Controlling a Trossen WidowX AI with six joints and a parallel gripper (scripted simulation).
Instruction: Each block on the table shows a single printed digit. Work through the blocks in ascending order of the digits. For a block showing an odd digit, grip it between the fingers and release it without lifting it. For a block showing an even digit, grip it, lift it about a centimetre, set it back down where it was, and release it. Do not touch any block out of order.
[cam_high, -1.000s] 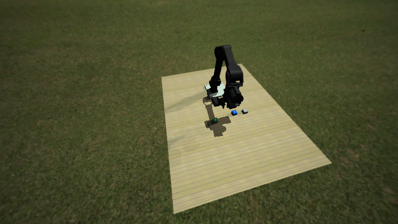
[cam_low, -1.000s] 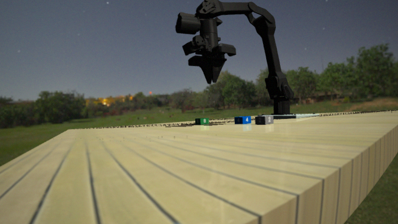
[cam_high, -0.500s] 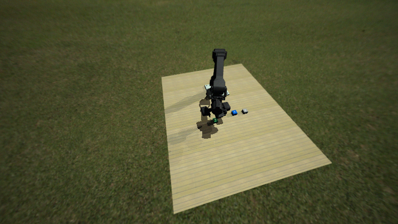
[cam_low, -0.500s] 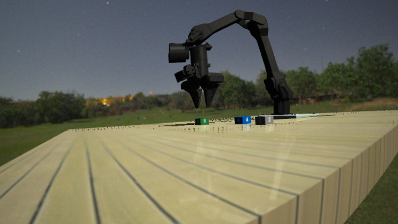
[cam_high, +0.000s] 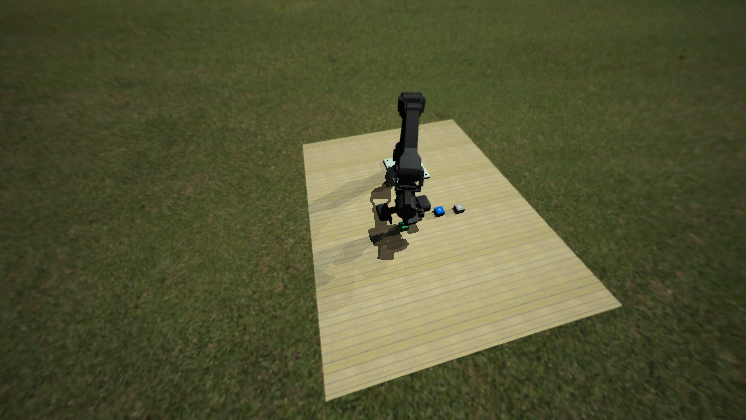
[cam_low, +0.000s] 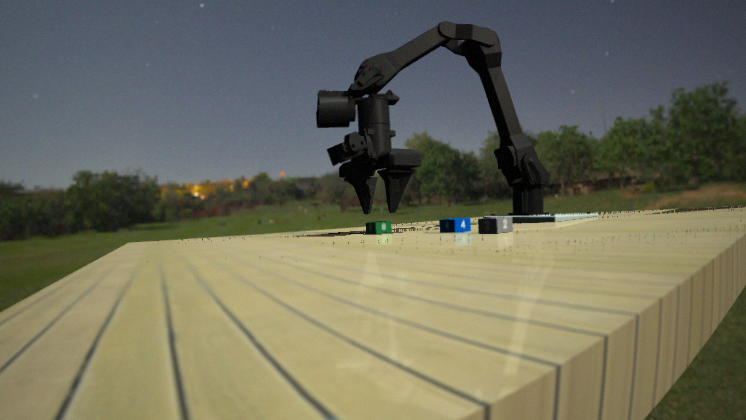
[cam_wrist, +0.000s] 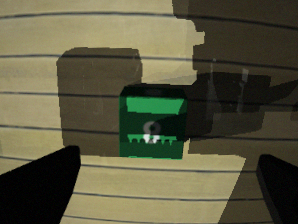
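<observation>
Now: the green block 1 cm ahead of my gripper tip, 1 cm to the left of it and 2 cm below it. The rest, counted from my gripper tip: grey block marked 2 (3 cm behind, 25 cm to the left, 2 cm below); blue block marked 4 (3 cm behind, 17 cm to the left, 2 cm below).
</observation>
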